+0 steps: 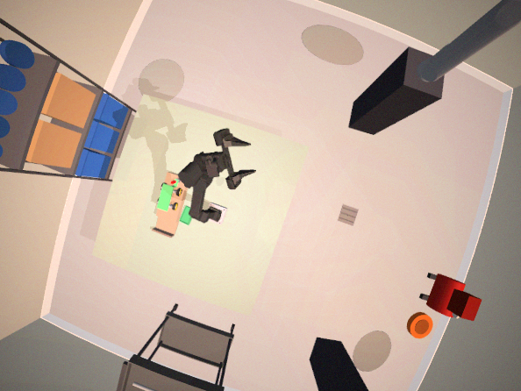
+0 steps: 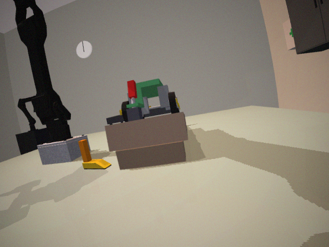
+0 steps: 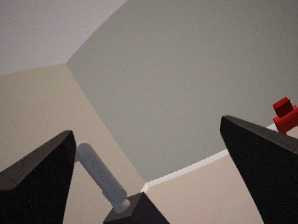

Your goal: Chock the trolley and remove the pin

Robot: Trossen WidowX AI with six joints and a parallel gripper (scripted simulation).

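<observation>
Now: gripper tip 39 cm short of the yellow chock, 15 cm to the right of it and 70 cm above it. Also, from my gripper tip: red-headed stop pin: 50 cm ahead, 15 cm to the left, 59 cm below; then trolley: 53 cm ahead, 25 cm to the left, 61 cm below; then tan ramp: 53 cm ahead, 26 cm to the left, 68 cm below.
</observation>
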